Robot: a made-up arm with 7 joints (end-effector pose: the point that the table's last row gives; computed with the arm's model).
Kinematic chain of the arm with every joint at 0, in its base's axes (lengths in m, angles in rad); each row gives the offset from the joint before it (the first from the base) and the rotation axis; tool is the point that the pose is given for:
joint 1: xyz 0 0 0.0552 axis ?
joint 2: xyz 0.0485 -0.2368 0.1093 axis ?
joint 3: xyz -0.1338 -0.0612 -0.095 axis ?
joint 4: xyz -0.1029 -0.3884 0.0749 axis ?
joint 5: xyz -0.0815 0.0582 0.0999 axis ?
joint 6: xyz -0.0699 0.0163 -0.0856 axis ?
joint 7: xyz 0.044 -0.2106 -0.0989 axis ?
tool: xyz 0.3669 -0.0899 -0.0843
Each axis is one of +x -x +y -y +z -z.
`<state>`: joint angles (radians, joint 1 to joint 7).
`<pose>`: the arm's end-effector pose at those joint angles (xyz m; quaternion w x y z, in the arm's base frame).
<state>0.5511 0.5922 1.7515 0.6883 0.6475 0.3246 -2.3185</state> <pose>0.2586 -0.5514 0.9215 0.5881 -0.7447 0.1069 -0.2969</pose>
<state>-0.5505 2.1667 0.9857 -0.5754 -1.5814 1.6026 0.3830</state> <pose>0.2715 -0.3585 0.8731 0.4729 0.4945 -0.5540 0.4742</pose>
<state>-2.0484 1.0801 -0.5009 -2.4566 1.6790 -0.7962 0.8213</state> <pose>0.3507 -0.5173 0.6091 0.1424 -0.9326 0.3048 0.1306</pose>
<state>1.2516 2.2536 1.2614 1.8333 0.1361 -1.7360 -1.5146</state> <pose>0.6531 0.0800 -0.5612 0.6135 -0.2700 0.2621 0.6943</pose>
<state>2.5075 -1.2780 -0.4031 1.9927 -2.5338 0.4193 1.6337</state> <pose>0.1243 -0.3544 0.2129 0.6164 0.2975 -0.5232 -0.5078</pose>
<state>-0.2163 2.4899 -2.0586 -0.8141 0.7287 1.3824 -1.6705</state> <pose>-0.0436 -0.4712 -0.5507 0.1579 0.0903 -0.5538 -0.8125</pose>
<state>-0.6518 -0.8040 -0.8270 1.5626 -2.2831 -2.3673 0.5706</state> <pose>0.0619 0.2342 -0.0338 0.5753 -0.2494 -0.5352 0.5660</pose>
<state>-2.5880 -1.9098 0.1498 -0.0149 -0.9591 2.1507 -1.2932</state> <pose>0.4344 0.0279 -0.4304 0.3939 -0.7237 0.4736 0.3109</pose>
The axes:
joint 1: +y
joint 2: +z
joint 3: -x
joint 4: -y
joint 5: -x
joint 6: -y
joint 7: -y

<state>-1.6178 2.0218 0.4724 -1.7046 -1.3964 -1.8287 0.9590</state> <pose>-0.1727 -0.6996 0.2388 0.9465 -0.2400 0.1508 -0.1543</pose>
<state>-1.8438 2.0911 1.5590 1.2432 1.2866 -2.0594 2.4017</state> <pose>-0.4748 -0.8247 0.0427 0.8785 0.0276 0.4455 -0.1703</pose>
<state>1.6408 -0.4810 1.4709 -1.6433 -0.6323 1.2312 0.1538</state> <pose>0.7308 -0.3474 0.1226 0.3956 -0.7749 0.4732 0.1381</pose>
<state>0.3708 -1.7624 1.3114 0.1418 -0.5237 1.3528 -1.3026</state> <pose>0.0030 -0.2995 0.5909 0.5786 -0.4117 0.3650 -0.6021</pose>
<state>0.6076 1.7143 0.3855 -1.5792 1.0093 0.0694 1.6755</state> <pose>0.4137 0.0117 0.1019 0.2130 0.1982 -0.0168 0.9566</pose>
